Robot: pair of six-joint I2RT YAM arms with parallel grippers.
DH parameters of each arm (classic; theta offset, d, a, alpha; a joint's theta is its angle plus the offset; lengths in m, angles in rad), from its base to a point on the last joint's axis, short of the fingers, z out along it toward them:
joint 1: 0 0.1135 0.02 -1.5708
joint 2: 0 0 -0.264 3.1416
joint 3: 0.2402 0 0.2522 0
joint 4: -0.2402 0 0.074 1.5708
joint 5: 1.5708 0 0 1.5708
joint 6: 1.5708 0.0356 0 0
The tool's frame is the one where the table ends.
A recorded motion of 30 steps. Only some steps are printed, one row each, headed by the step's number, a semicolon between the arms.
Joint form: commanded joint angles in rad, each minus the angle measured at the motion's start. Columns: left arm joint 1, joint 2, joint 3, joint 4, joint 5, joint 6; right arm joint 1, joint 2, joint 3, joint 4, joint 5, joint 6.
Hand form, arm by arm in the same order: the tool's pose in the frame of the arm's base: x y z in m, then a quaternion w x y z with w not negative. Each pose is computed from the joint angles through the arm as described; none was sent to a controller.
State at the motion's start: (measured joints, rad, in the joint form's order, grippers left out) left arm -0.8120 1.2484 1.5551 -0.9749 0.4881 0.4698; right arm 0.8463 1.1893 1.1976 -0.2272 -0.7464 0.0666
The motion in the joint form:
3: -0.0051 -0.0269 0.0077 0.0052 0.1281 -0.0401; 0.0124 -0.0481 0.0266 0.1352 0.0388 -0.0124
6: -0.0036 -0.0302 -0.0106 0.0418 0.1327 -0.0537; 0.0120 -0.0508 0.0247 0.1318 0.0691 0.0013
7: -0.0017 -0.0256 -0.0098 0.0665 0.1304 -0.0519; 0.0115 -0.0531 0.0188 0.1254 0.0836 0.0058
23: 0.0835 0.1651 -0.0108 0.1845 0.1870 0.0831; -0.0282 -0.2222 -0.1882 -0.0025 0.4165 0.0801
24: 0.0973 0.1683 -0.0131 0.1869 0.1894 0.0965; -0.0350 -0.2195 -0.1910 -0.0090 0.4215 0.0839
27: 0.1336 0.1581 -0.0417 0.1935 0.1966 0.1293; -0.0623 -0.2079 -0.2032 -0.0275 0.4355 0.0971
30: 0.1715 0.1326 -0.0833 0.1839 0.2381 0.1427; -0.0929 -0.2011 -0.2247 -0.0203 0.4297 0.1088
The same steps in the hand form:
3: 0.1381 -0.1772 0.4395 0.37248 0.60746 0.60899 -0.34842; 0.1460 0.2045 0.4327 0.48425 -0.48526 0.51763 0.51194
6: 0.1400 -0.1789 0.4379 0.37892 0.60296 0.60693 -0.35285; 0.1467 0.2039 0.4323 0.48768 -0.47379 0.52919 0.50759
7: 0.1424 -0.1807 0.4393 0.38884 0.60230 0.60208 -0.35149; 0.1471 0.2036 0.4302 0.48682 -0.46887 0.53728 0.50447
23: 0.2047 -0.2124 0.4033 0.38749 0.62331 0.59217 -0.33266; 0.1407 0.1671 0.3811 0.49872 -0.34915 0.68280 0.40392
24: 0.2084 -0.2103 0.4019 0.39040 0.62339 0.59250 -0.32849; 0.1425 0.1666 0.3789 0.49610 -0.34466 0.68925 0.40004
27: 0.2142 -0.2016 0.3963 0.39584 0.62292 0.59485 -0.31850; 0.1496 0.1646 0.3703 0.48652 -0.32828 0.71146 0.38647
30: 0.2149 -0.1897 0.3899 0.38964 0.61830 0.59883 -0.32754; 0.1563 0.1618 0.3622 0.48108 -0.31531 0.72389 0.38097

